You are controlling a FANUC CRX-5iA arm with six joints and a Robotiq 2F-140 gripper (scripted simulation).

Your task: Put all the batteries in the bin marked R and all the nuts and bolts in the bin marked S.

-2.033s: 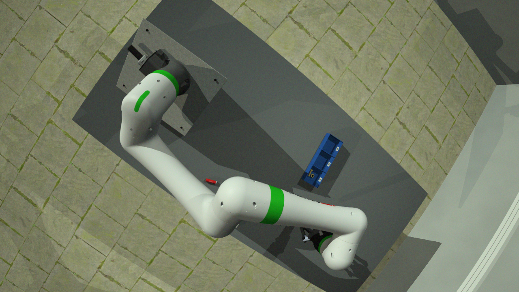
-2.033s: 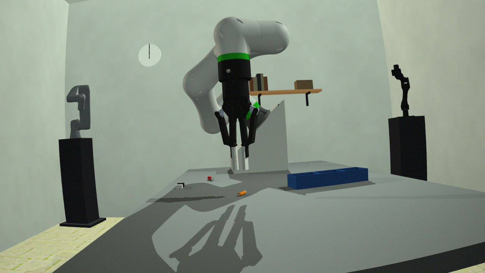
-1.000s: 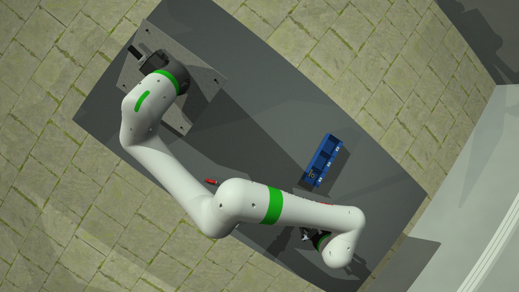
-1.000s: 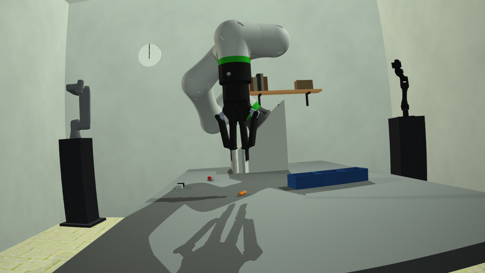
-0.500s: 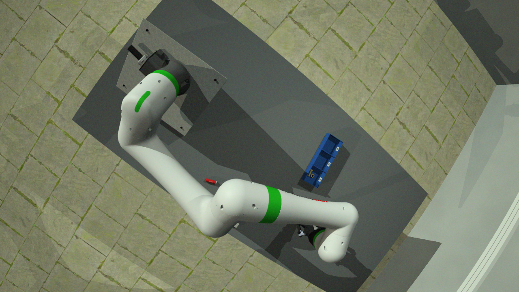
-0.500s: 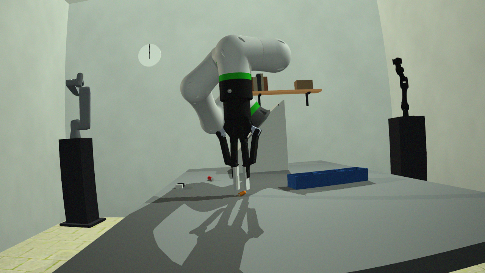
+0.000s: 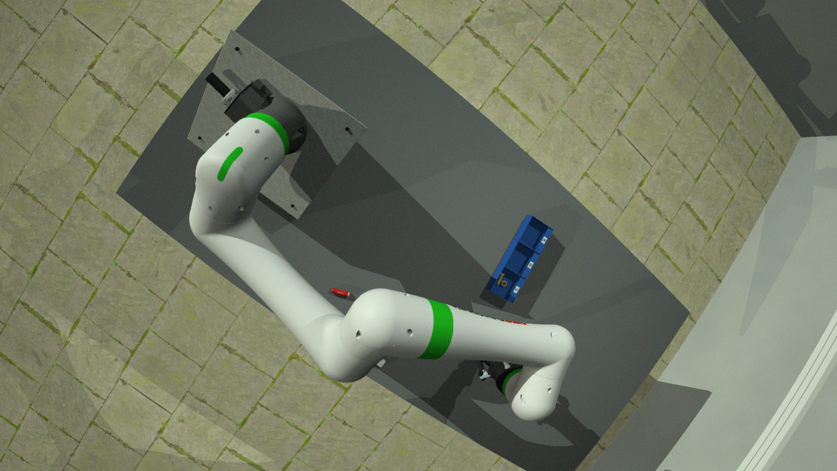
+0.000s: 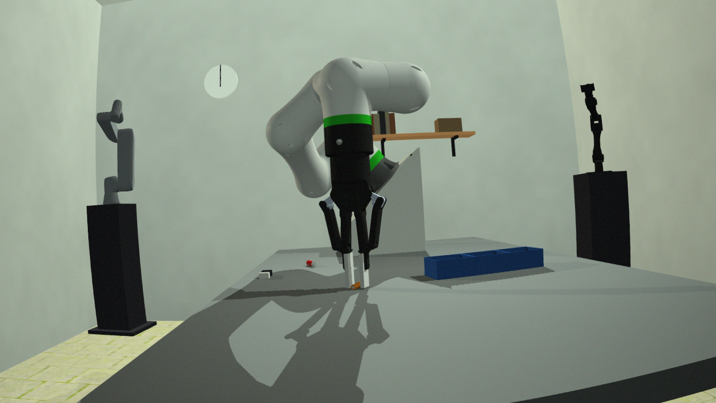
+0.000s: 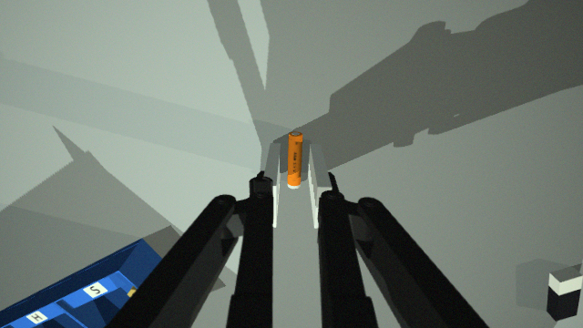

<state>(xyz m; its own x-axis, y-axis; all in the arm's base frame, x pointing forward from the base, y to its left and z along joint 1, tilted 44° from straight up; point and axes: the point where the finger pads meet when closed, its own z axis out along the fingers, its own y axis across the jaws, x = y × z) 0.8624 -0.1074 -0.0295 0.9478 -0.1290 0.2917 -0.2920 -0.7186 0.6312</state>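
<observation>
The orange battery is 30 mm below my hand. Round my hand: yellow bolt: 110 mm behind, 190 mm to the left, 20 mm below; then blue three-compartment bin: 110 mm behind, 270 mm to the left, 20 mm below; then brass nut: 90 mm behind, 180 mm to the left, 20 mm below.
</observation>
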